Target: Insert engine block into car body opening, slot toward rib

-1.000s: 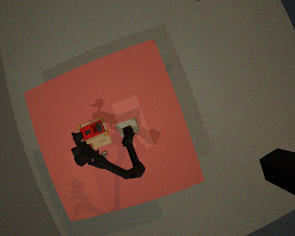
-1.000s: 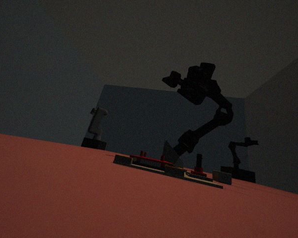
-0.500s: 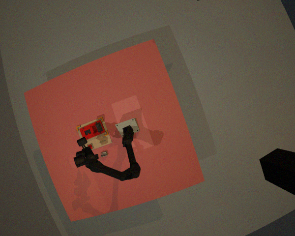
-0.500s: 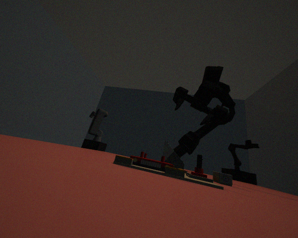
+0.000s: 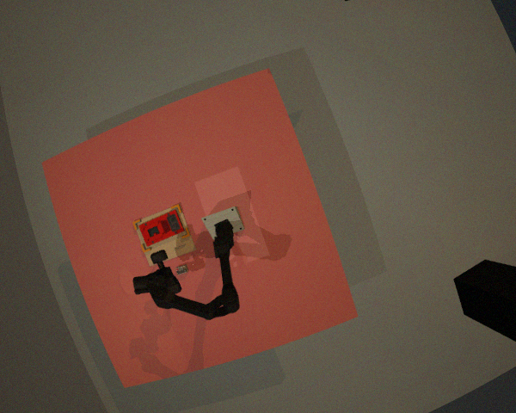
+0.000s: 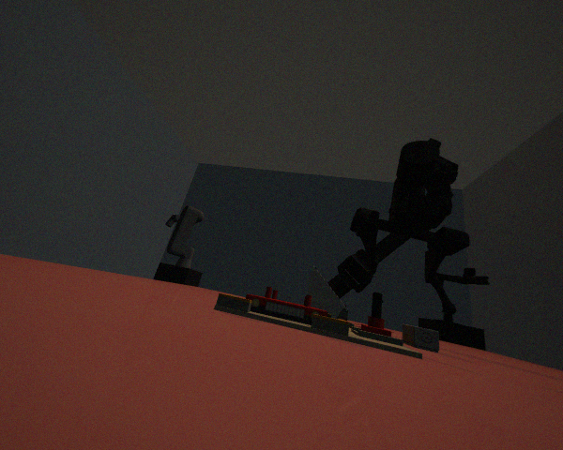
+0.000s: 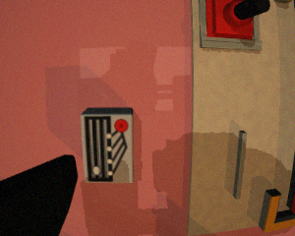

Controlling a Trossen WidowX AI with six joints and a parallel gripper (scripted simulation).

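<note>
Right now the engine block is 2 cm behind my gripper tip, 5 cm to the left of it and 10 cm below it.
</note>
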